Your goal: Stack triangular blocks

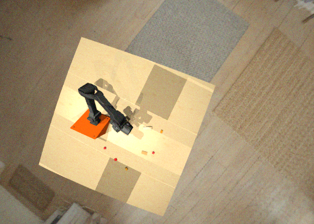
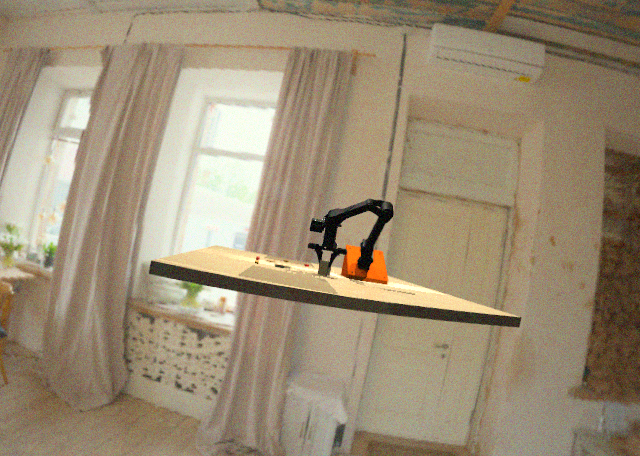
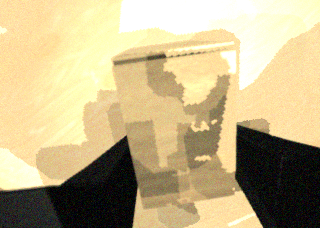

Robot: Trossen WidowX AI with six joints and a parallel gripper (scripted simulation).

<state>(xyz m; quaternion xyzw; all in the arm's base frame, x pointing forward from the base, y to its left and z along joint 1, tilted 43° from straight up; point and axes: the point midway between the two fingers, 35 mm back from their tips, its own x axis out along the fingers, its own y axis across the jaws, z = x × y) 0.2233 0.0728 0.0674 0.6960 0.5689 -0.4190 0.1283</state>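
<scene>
My gripper tip is now 1 cm to the right of the triangular block and 1 cm below it. The rest, counted from my gripper tip: pale elongated block: 20 cm ahead, 3 cm below.
</scene>
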